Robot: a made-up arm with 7 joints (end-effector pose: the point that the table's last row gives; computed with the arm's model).
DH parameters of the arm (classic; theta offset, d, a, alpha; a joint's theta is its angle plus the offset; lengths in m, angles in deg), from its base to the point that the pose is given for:
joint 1: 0 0.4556 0 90
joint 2: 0 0.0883 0 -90
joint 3: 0 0.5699 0.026 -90
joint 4: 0 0.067 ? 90
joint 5: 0 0.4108 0 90
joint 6: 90 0.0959 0.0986 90
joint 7: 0 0.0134 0 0
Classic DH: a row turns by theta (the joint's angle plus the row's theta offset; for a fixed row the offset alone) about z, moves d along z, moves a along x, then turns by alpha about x.
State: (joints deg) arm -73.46 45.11 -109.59 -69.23 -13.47 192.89 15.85
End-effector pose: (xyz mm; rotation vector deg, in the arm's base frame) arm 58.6 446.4 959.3 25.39 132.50 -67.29
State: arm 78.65 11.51 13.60 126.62 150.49 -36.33 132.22
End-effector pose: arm -128.6 341.0 835.4 35.87 0.06 -116.82
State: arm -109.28 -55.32 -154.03 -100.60 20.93 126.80 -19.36
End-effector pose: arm -73.9 -511.1 487.7 110.92 109.34 39.68
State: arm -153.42 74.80 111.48 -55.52 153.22 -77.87 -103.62
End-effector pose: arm 439.9 771.3 601.5 68.25 -108.09 46.71
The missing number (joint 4, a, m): -0.0223
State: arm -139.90 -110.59 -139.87 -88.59 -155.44 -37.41 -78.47
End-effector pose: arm -138.6 -262.3 -107.7 -30.64 -3.76 -80.78
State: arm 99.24 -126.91 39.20 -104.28 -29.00 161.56 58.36
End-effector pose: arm 176.2 465.8 386.1 35.47 10.92 -75.51
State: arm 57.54 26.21 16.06 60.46 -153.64 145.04 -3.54
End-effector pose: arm -200.8 11.0 1232.2 -69.64 71.13 75.37
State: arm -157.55 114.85 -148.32 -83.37 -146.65 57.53 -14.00
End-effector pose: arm 695.2 302.6 633.2 46.25 4.53 22.42
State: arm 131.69 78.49 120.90 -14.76 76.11 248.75 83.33
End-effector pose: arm 732.2 -618.9 524.7 69.25 -83.49 -105.36
